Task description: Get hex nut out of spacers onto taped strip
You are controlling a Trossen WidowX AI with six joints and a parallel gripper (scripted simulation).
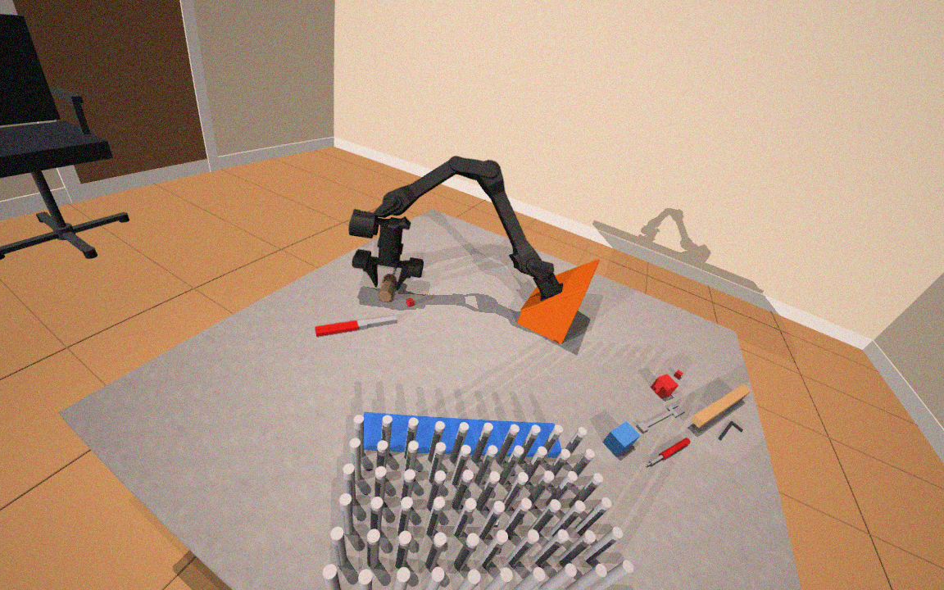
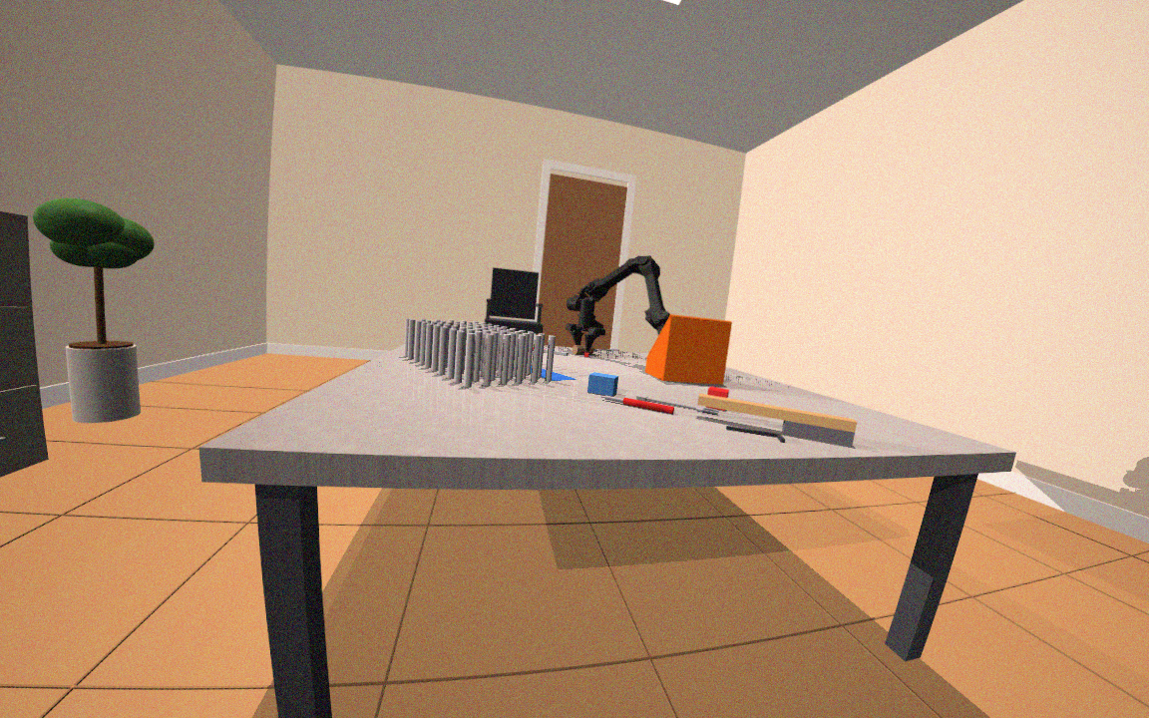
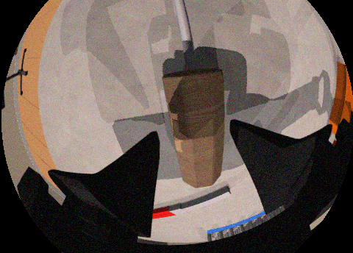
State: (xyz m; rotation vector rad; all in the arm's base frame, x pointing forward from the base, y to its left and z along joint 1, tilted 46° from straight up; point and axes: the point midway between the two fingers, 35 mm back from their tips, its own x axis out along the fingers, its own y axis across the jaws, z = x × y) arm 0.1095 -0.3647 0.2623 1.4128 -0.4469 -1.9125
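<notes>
Right now my gripper tip is 100 mm past the hook tool and 30 mm to the left of it. The rest, counted from my gripper tip: blue cube (210 mm ahead, 680 mm to the left); then small wrench (90 mm ahead, 790 mm to the left, 10 mm below); then blue taped strip (330 mm ahead, 360 mm to the left, 20 mm below).
</notes>
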